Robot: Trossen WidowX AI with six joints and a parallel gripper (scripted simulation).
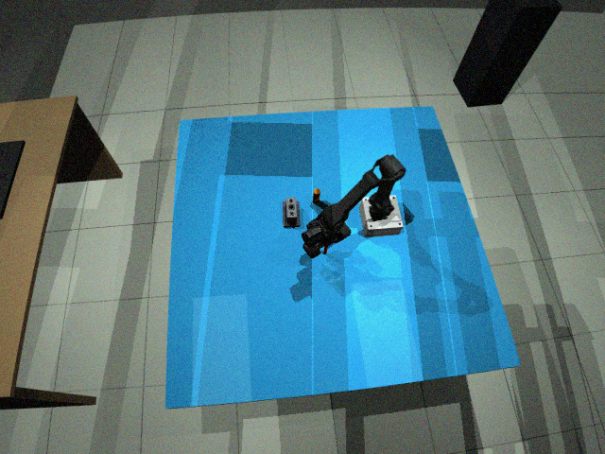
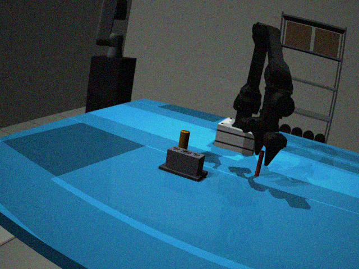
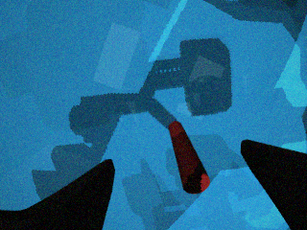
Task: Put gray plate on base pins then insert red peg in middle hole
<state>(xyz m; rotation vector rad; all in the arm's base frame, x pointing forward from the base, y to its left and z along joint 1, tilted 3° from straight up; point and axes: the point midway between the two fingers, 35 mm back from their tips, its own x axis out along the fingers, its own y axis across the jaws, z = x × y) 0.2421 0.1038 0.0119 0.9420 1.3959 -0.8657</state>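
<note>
The red peg lies 10 mm below my gripper tip. The rest, counted from my gripper tip: gray plate 100 mm ahead, 200 mm to the right, 10 mm below; then orange cylinder 20 mm behind, 250 mm to the right, 10 mm below; then dark base 100 mm ahead, 200 mm to the right, 40 mm below.
</note>
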